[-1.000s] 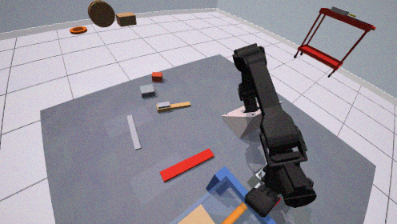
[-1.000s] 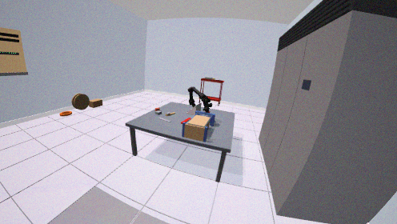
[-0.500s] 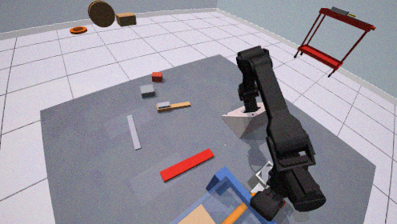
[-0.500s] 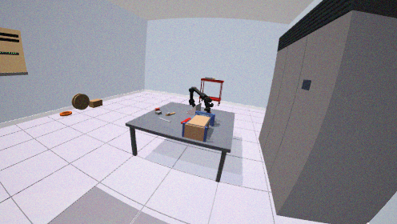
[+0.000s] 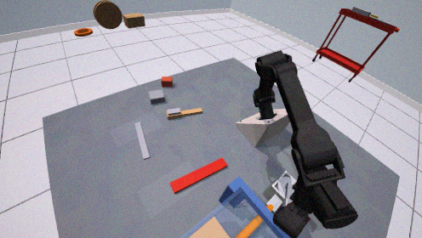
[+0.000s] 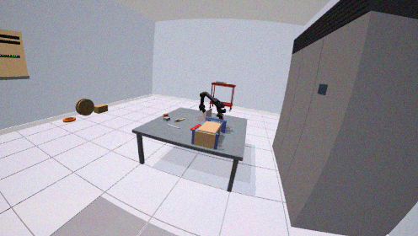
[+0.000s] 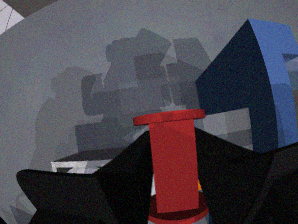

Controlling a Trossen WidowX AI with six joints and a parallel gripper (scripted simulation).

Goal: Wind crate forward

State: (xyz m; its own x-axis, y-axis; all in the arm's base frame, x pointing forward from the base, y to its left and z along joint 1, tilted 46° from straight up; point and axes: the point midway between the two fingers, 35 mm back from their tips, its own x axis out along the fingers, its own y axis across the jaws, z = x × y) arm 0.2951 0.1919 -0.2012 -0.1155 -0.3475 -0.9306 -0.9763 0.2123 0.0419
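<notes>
Right now the winch handle is 40 mm behind my gripper tip, 30 mm to the right of it and 30 mm below it. From my gripper tip the other things lie so: red knob (20 mm to the right); then hand winch (110 mm behind, 100 mm below, 70 mm to the right); then blue frame (70 mm to the right, 70 mm ahead, 30 mm below).
</notes>
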